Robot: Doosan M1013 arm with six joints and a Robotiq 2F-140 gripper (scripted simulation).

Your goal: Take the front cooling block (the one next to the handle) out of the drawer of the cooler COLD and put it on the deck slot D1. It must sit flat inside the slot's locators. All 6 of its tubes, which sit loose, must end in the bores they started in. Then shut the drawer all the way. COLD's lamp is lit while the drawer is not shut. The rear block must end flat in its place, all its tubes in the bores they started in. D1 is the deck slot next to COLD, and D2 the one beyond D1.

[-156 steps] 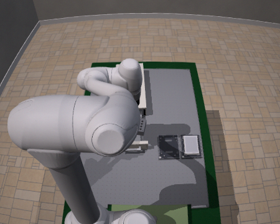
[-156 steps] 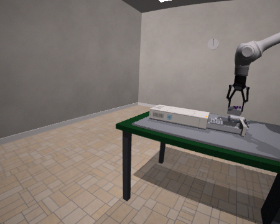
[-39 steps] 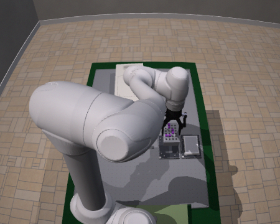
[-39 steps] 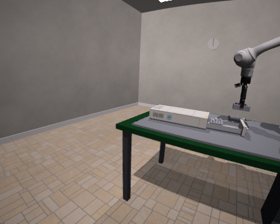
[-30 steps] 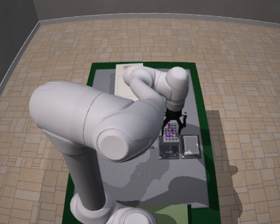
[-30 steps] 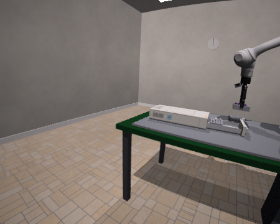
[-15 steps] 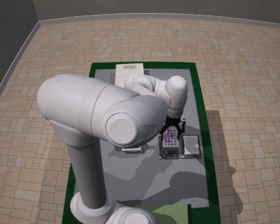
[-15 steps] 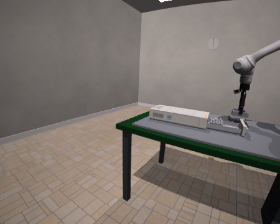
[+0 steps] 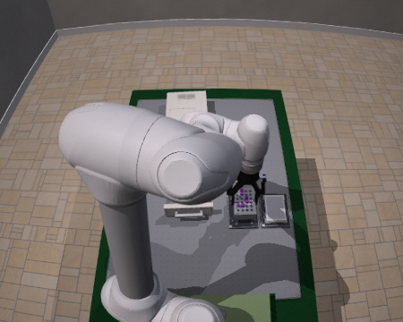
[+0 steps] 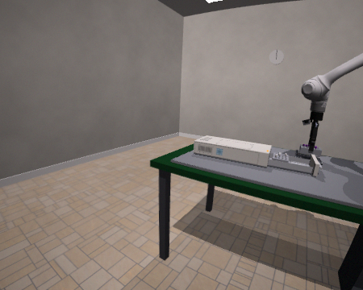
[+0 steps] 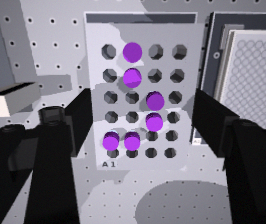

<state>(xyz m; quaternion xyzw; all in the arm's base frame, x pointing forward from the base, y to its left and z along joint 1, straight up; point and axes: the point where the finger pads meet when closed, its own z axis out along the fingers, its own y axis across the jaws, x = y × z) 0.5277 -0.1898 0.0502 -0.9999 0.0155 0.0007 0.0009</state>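
Now: hand 90 mm above the deck slot D1. From my hand the other things lie so: drawer: 110 mm ahead, 220 mm to the left, 60 mm below; cooling block: 30 mm below; pale well plate: 10 mm behind, 140 mm to the right, 80 mm below.
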